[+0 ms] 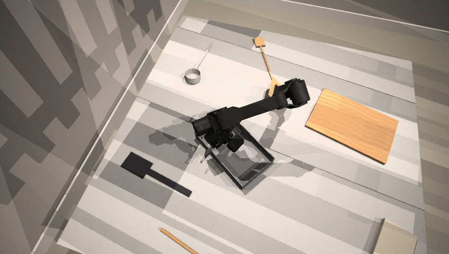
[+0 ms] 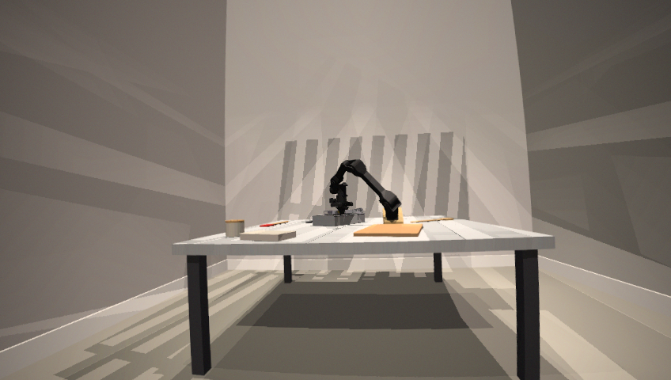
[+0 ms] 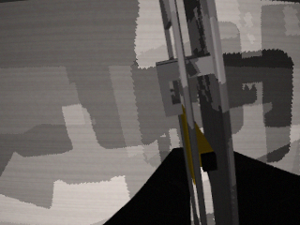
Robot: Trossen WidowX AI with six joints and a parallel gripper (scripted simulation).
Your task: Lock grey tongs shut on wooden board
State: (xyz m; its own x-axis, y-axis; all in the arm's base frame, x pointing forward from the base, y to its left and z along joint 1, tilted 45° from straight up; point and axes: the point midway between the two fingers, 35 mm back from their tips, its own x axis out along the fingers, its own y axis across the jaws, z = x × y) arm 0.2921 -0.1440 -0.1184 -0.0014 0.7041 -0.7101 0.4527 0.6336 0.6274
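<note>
Now: gripper tip 50 mm to the right of the roasting tin and 20 mm short of it. Round my gripper tip: black spatula (240 mm to the right, 200 mm ahead, 30 mm below); beige block (700 mm to the left, 240 mm ahead, 20 mm below); wooden board (540 mm to the left, 250 mm behind, 30 mm below).
</note>
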